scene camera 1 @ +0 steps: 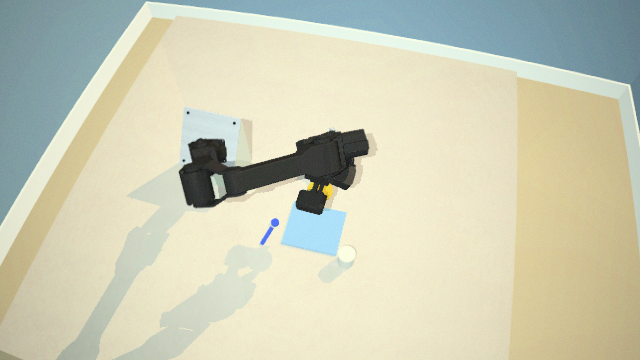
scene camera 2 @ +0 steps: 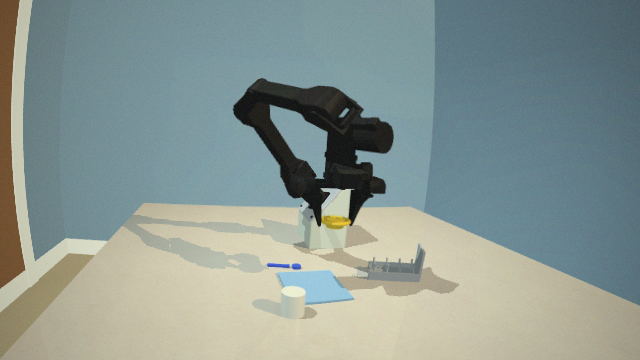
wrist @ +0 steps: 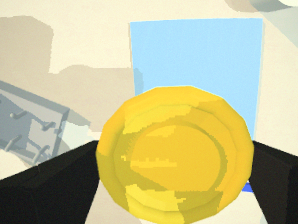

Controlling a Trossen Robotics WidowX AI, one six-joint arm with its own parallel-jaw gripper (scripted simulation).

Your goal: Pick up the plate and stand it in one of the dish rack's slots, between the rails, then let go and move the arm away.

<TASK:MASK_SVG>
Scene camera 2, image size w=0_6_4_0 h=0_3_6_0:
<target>my gripper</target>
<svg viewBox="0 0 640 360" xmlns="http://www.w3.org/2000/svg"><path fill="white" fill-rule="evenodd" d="M327 147L325 152L325 172L323 172L324 179L315 179L310 174L292 174L289 178L289 188L293 192L303 193L309 198L318 226L321 226L322 221L321 202L323 195L320 193L320 188L354 189L351 190L349 219L351 219L349 226L352 226L363 203L369 198L373 198L374 195L372 194L385 194L386 185L384 179L373 176L373 165L371 162L357 164L358 155L356 155L356 149Z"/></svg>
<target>grey dish rack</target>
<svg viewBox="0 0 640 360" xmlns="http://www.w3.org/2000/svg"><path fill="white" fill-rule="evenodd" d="M421 243L418 243L414 263L413 259L411 259L411 263L401 263L399 258L398 263L388 262L388 257L386 262L375 261L375 257L373 257L373 261L368 261L368 280L419 282L426 255Z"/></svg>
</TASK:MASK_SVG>
